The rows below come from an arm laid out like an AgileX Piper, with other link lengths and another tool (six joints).
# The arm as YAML. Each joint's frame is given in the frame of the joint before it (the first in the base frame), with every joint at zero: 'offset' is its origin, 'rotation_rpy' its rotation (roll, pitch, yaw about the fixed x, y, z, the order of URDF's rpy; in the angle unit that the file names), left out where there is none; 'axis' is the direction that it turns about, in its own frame. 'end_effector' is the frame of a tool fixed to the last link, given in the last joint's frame.
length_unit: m
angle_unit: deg
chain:
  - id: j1
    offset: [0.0, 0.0, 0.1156]
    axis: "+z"
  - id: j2
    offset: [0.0, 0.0, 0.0]
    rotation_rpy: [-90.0, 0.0, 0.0]
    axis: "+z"
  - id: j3
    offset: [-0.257, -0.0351, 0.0]
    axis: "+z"
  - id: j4
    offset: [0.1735, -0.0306, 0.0]
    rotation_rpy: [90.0, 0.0, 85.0]
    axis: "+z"
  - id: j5
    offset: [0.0, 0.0, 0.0]
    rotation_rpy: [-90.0, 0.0, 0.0]
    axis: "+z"
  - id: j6
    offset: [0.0, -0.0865, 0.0]
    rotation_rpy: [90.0, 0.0, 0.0]
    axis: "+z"
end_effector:
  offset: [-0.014, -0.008, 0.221]
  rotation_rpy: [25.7, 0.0, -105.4]
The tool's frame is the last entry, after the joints.
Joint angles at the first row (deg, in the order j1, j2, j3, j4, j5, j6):
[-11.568, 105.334, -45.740, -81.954, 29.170, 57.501]
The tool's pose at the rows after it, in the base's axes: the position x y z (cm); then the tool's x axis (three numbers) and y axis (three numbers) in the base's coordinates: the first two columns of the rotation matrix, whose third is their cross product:
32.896 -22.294 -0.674 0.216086 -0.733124 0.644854 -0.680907 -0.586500 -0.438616
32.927 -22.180 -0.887 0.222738 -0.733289 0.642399 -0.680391 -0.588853 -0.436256
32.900 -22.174 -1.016 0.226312 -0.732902 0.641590 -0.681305 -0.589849 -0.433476
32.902 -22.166 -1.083 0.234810 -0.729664 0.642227 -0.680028 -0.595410 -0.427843
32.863 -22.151 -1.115 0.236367 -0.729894 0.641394 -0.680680 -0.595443 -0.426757
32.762 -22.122 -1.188 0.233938 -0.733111 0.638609 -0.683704 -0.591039 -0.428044
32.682 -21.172 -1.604 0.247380 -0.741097 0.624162 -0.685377 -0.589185 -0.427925
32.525 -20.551 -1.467 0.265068 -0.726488 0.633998 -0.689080 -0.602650 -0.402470
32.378 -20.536 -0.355 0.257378 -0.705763 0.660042 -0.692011 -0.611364 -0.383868
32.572 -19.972 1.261 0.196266 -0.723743 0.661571 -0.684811 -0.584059 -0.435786
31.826 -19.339 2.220 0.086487 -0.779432 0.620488 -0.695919 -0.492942 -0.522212
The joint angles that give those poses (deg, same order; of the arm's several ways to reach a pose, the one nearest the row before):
[-11.998, 106.289, -45.739, -82.978, 29.091, 57.503]
[-11.915, 106.610, -45.740, -83.101, 28.952, 57.498]
[-11.914, 106.833, -45.740, -83.199, 28.953, 57.502]
[-11.915, 106.957, -45.740, -83.313, 28.952, 57.139]
[-11.915, 106.958, -45.740, -83.112, 28.952, 56.892]
[-11.914, 106.957, -45.740, -82.617, 28.953, 56.675]
[-10.511, 106.959, -45.740, -79.741, 29.067, 54.800]
[-7.851, 106.958, -45.740, -77.851, 31.544, 53.913]
[-5.580, 105.797, -45.739, -76.739, 34.763, 53.912]
[-4.333, 102.439, -45.739, -73.906, 35.463, 54.258]
[-4.181, 98.668, -45.739, -67.459, 35.462, 54.351]

